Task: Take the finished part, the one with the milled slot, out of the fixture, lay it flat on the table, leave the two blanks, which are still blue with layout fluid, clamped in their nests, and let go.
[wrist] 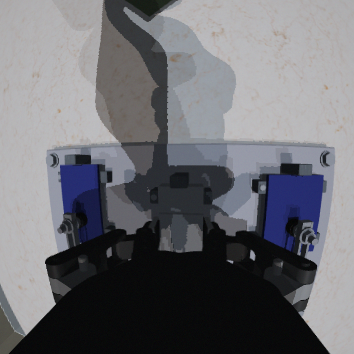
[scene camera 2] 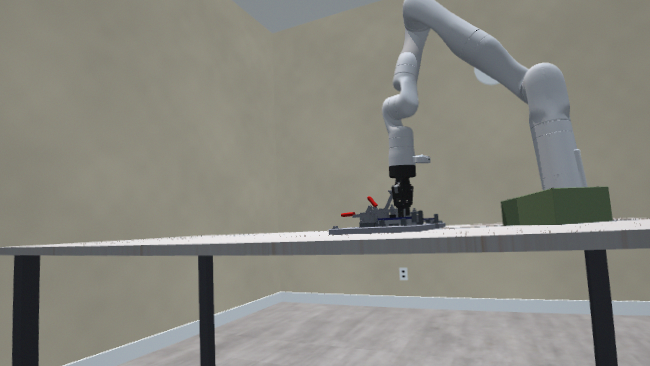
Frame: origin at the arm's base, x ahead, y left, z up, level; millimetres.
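Seen in the pictures: gripper, fingertip midpoint: (wrist: 180, 225); arm's base at its link origin: (scene camera 2: 564, 192).
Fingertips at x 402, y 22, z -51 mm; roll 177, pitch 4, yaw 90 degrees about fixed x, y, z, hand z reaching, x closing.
Observation:
Offsets run from my fingertips to a thing's top centre. "spot": to the spot under its first point. Level surfaces: height alone.
The finished part @(8 mm back, 1 mm left, 16 mm up) (wrist: 180, 201), a grey block with a slot along its near half, sits in the middle nest of the fixture (scene camera 2: 360, 231) (wrist: 280, 154). My gripper (scene camera 2: 401, 214) (wrist: 180, 225) points straight down into the fixture, with one finger against each side of the part; it is shut on the part. The fingertips are partly hidden. The left blue blank @(18 mm back, 110 mm right, 6 mm up) (wrist: 80, 187) and the right blue blank @(13 mm back, 110 mm left, 11 mm up) (wrist: 295, 200) lie in the outer nests, each under a clamp tip. The part is not clearly visible in the scene view.
Two red clamp handles, one raised @(spot: 89 mm ahead, 8 mm left, 64 mm up) (scene camera 2: 372, 201) and one low @(spot: 121 mm ahead, 118 mm left, 27 mm up) (scene camera 2: 347, 214), stand on the fixture's left side in the scene view. Locating blocks and posts stand around the nests. A green box (scene camera 2: 580, 206) (wrist: 151, 6) stands on the table @(25 mm down) (scene camera 2: 150, 242) (wrist: 285, 75) near the arm's base.

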